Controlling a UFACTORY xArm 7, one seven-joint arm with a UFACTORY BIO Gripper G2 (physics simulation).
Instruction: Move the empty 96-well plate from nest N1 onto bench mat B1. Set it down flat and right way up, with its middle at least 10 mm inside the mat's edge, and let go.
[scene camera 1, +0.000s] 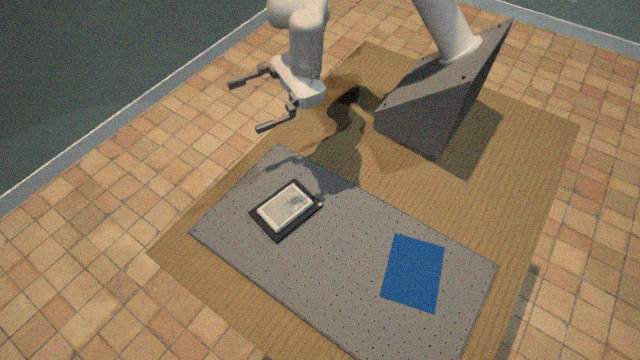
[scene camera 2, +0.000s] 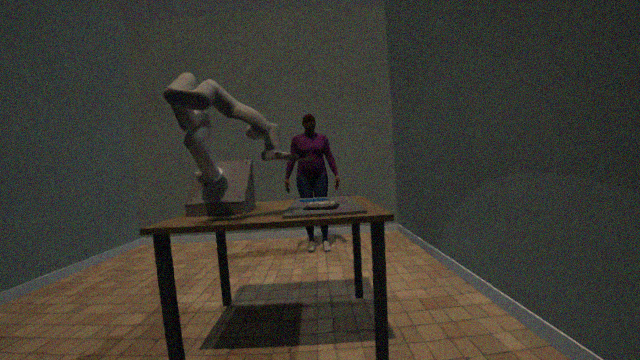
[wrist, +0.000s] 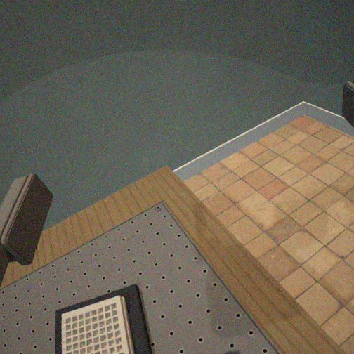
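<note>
The cream 96-well plate sits flat and wells up in the black nest N1; the lower part of both is cut off in the wrist view. The blue bench mat B1 lies flat on the grey board with nothing on it; it does not show in the wrist view. My gripper is wide open and empty. It is raised well above the board, apart from the plate, and its fingers point outward rather than straight down.
The grey perforated board lies on the wooden table. The grey wedge-shaped robot base stands on the table. A person in a purple top stands beyond the table in scene camera 2.
</note>
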